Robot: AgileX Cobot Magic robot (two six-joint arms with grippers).
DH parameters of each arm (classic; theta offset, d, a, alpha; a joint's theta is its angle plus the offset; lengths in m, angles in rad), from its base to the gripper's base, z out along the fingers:
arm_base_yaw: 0 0.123 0 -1.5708
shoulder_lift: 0.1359 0 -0.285 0
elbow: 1.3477 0 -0.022 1.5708
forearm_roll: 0 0.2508 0 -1.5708
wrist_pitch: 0 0 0.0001 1.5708
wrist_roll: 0 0.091 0 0
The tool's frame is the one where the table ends.
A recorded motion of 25 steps. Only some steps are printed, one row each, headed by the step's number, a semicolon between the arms.
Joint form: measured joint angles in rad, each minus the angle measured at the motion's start. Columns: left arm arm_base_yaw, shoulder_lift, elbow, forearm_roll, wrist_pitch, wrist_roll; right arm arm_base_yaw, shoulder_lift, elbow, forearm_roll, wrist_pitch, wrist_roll.
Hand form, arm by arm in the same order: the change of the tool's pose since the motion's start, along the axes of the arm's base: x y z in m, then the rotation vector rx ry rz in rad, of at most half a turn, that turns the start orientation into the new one. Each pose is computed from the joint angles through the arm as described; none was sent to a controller.
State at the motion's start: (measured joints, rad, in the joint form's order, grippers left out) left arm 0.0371 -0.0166 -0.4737 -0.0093 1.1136 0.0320; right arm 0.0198 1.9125 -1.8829 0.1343 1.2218 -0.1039
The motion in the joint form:
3: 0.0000 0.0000 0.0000 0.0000 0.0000 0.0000; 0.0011 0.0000 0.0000 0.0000 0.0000 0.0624
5: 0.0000 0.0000 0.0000 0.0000 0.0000 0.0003; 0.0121 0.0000 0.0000 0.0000 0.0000 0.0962
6: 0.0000 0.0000 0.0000 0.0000 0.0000 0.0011; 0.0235 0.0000 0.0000 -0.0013 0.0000 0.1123
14: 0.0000 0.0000 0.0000 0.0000 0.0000 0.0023; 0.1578 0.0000 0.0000 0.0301 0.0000 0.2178
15: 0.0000 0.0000 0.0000 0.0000 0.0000 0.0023; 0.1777 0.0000 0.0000 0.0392 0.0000 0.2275
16: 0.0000 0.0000 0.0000 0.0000 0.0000 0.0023; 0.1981 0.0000 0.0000 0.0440 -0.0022 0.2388
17: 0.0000 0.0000 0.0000 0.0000 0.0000 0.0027; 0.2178 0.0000 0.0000 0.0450 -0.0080 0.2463
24: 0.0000 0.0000 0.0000 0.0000 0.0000 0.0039; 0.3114 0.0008 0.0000 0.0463 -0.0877 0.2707
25: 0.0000 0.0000 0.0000 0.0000 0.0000 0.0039; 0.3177 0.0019 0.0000 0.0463 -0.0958 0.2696
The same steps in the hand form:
3: 0.0000 0.0000 0.0000 0.0000 0.0000 0.0000; 0.0000 0.0005 0.0000 0.0245 0.0084 -0.0557
5: 0.0000 0.0000 0.0000 0.0003 0.0000 -0.0002; -0.0003 0.0050 0.0000 0.0377 0.0131 -0.0754
6: 0.0000 0.0000 0.0000 0.0009 0.0000 -0.0006; -0.0006 0.0097 0.0000 0.0426 0.0154 -0.0788
14: 0.0000 0.0000 0.0000 0.0020 0.0001 -0.0012; -0.0087 0.0676 0.0004 0.1122 0.0417 -0.0385
15: 0.0000 0.0000 0.0000 0.0020 0.0001 -0.0012; -0.0107 0.0764 0.0005 0.1243 0.0465 -0.0268
16: 0.0000 0.0000 0.0000 0.0020 0.0001 -0.0012; -0.0127 0.0851 0.0007 0.1332 0.0488 -0.0166
17: 0.0000 0.0000 0.0000 0.0023 0.0001 -0.0014; -0.0143 0.0932 0.0009 0.1379 0.0463 -0.0043
24: 0.0000 0.0000 0.0000 0.0034 0.0001 -0.0020; -0.0202 0.1320 0.0037 0.1695 -0.0166 0.0588
25: 0.0000 0.0000 0.0000 0.0034 0.0001 -0.0020; -0.0203 0.1347 0.0036 0.1712 -0.0230 0.0651

